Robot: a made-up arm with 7 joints.
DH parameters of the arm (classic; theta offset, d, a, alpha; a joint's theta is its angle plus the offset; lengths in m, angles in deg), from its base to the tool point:
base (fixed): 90 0.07 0 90
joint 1: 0 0.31 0.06 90
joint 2: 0 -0.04 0.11 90
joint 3: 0 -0.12 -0.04 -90
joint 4: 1.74 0 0.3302 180
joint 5: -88.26 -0.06 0.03 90
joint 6: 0 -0.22 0.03 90
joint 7: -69.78 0 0.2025 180
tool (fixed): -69.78 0 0 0
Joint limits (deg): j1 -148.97..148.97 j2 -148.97..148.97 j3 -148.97..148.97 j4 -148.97..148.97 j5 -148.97..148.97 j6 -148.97..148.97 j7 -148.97..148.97
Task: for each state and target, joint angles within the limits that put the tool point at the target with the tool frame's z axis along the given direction. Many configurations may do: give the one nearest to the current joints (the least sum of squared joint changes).
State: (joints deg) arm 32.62 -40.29 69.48 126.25 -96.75 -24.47 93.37
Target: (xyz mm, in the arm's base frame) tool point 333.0 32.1 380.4 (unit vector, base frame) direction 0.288 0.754 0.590
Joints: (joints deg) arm 17.38 7.02 80.34 139.08 -86.16 14.51 78.12
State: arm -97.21 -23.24 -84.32 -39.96 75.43 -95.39 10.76
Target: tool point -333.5 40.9 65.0 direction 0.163 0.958 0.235
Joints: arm -132.48 -29.04 -83.79 -71.11 48.03 -31.67 9.77
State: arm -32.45 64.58 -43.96 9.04 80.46 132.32 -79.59
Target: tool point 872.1 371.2 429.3 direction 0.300 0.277 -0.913
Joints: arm -30.24 58.10 -61.76 18.85 51.31 148.97 -92.99
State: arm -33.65 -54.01 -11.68 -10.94 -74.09 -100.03 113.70
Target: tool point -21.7 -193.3 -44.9 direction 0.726 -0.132 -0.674
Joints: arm -68.73 -70.14 17.14 -47.58 -71.77 -119.64 122.38
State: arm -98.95 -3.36 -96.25 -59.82 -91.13 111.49 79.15
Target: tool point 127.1 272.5 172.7 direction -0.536 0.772 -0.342
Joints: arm -78.36 10.54 -116.12 -62.34 -98.32 130.35 83.08
